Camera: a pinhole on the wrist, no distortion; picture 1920 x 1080 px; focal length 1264.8 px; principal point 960.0 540.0 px. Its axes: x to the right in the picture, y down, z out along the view. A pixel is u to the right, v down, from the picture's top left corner.
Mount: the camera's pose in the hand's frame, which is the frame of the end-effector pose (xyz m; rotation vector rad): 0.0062 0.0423 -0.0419 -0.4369 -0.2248 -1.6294
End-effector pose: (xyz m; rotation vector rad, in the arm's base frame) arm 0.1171 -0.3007 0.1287 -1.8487 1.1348 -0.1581
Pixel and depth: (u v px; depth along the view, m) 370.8 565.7 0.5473
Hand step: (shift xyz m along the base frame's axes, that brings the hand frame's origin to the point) -0.0654 0.0691 -0.6048
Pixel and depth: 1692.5 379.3 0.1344
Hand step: 0.0454 0.0654 -0.0854
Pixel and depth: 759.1 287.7 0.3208
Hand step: -0.0222 0.1241 -0.2987
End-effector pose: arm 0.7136 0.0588 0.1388 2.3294 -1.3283 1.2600
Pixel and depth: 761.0 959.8 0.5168
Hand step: 0.0456 -0.5306 -0.1156
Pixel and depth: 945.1 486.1 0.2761
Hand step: 0.0089 -0.2214 -0.1412
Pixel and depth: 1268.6 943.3 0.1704
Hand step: 0.0408 -0.1541 -0.0316
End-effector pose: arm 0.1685 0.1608 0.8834 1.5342 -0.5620 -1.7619
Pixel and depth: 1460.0 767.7 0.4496
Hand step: -0.4094 -0.1959 0.0271
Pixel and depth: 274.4 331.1 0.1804
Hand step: -0.0344 -0.1507 0.1611
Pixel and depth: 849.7 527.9 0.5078
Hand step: -0.3249 -0.2955 0.2344
